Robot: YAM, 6 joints.
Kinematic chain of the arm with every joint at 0, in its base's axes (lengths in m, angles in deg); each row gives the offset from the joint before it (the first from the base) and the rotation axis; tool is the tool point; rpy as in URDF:
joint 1: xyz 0 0 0.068 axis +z
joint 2: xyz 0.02 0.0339 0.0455 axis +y
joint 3: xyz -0.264 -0.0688 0 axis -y
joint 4: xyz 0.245 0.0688 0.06 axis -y
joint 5: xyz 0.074 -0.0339 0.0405 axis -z
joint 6: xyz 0.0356 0 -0.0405 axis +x
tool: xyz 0 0 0 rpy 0 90 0
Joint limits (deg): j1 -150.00..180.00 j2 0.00..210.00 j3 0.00..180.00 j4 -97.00..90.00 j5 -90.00..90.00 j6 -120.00..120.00
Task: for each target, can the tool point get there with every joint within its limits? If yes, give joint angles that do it. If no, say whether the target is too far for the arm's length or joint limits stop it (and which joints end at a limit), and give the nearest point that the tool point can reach.
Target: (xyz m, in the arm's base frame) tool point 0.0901 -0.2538 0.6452
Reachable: yes | joints -67.75 104.94 162.57 -37.11 20.89 21.67
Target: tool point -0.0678 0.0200 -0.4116
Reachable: no: joint limits stop it (at a limit: joint 2) | nearest point -0.0954 0.0281 -0.3481 | short by 0.070 m
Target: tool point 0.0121 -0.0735 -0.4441
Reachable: no: joint limits stop it (at a limit: joint 2) | nearest point 0.0181 -0.1101 -0.3534 | short by 0.098 m
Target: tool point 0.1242 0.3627 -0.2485
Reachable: yes | joints 74.46 185.76 103.89 -4.74 39.15 -14.89
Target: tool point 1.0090 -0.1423 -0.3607
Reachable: no: too far | nearest point 0.5796 -0.0817 -0.1549 | short by 0.480 m
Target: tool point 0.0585 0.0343 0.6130
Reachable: yes | joints 39.41 51.96 89.61 23.35 17.44 -72.52
